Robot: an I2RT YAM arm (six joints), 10 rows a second.
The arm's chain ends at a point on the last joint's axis. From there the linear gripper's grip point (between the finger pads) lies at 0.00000 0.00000 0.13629 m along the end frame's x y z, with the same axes.
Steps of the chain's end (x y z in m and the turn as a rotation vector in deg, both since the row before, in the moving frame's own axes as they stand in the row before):
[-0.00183 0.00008 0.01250 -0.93 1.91 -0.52]
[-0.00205 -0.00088 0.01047 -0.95 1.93 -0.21]
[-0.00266 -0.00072 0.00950 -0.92 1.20 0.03]
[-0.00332 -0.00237 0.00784 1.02 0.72 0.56]
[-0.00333 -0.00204 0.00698 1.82 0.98 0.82]
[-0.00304 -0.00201 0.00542 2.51 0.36 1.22]
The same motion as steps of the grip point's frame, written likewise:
[0.00272 0.00227 0.01241 -0.93 1.91 -0.52]
[0.00254 0.00137 0.01037 -0.95 1.93 -0.21]
[0.00019 0.00147 0.00945 -0.92 1.20 0.03]
[-0.00160 -0.00479 0.00781 1.02 0.72 0.56]
[-0.00097 -0.00635 0.00689 1.82 0.98 0.82]
[-0.00212 -0.00797 0.00529 2.51 0.36 1.22]

